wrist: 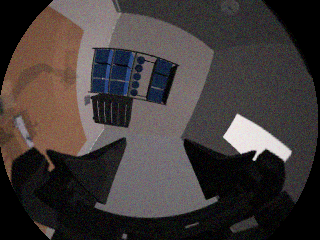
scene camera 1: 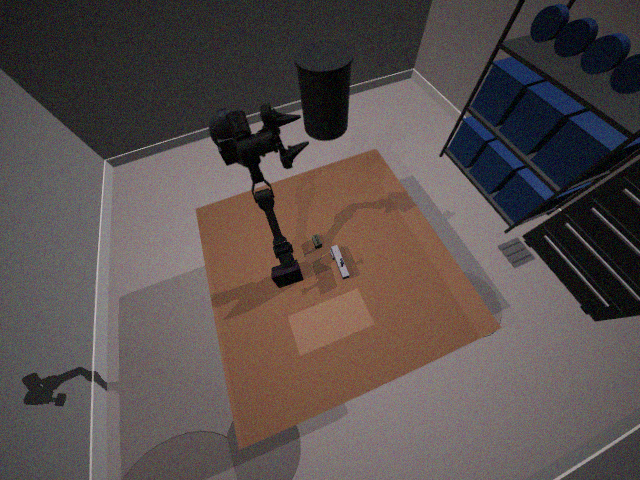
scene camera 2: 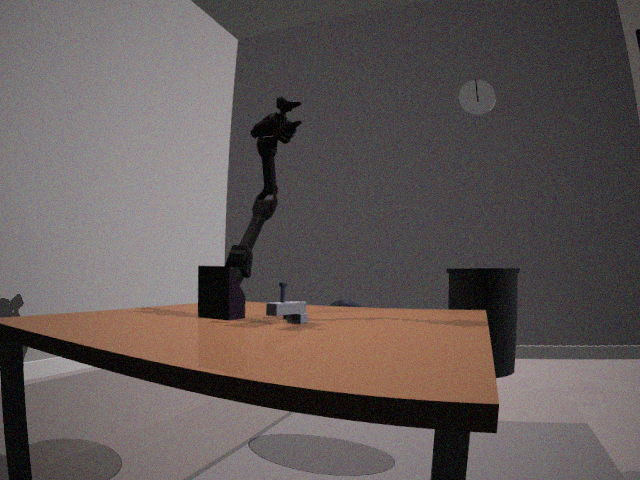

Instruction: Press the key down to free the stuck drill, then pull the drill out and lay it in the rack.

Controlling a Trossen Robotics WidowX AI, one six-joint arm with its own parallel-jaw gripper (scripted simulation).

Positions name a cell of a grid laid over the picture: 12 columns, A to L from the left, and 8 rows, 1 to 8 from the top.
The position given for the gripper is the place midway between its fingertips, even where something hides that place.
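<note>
Open and holding nothing, the gripper (scene camera 1: F3) (wrist: F5) (scene camera 2: F2) is visible in scene camera 1, in the wrist view and in scene camera 2.
</note>
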